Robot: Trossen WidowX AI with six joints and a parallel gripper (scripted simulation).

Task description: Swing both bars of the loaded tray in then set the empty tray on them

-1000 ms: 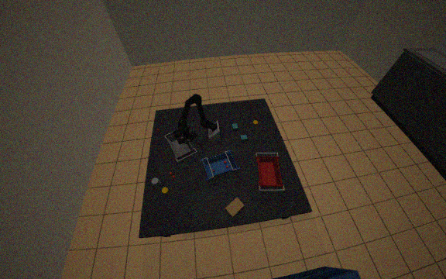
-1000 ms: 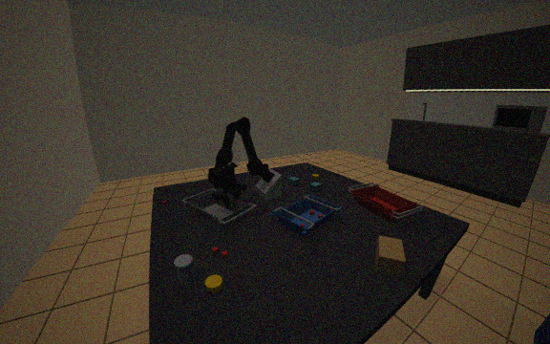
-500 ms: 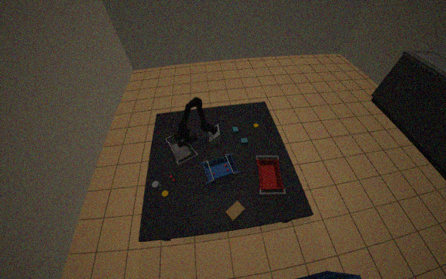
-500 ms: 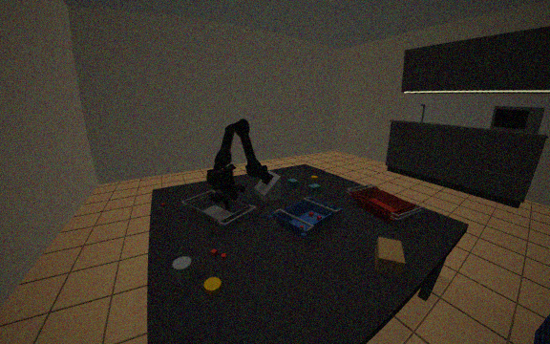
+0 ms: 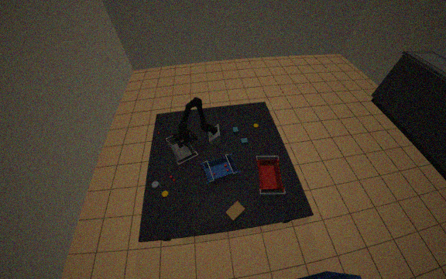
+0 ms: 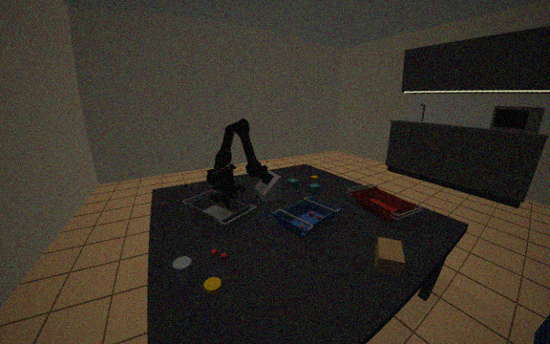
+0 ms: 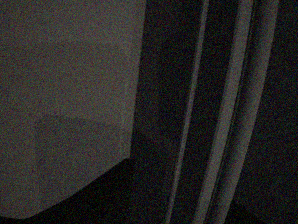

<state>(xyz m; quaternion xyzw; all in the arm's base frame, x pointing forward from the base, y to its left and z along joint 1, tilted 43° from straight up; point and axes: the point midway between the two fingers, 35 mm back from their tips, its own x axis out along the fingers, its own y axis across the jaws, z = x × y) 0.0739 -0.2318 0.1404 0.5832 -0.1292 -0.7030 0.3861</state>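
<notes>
My gripper tip is now 3 cm short of the grey tray, 7 cm to the left of it and 3 cm below it. Round my gripper tip: white disc: 37 cm ahead, 27 cm to the right, 2 cm above; tan box: 66 cm ahead, 33 cm to the left, 2 cm above.
</notes>
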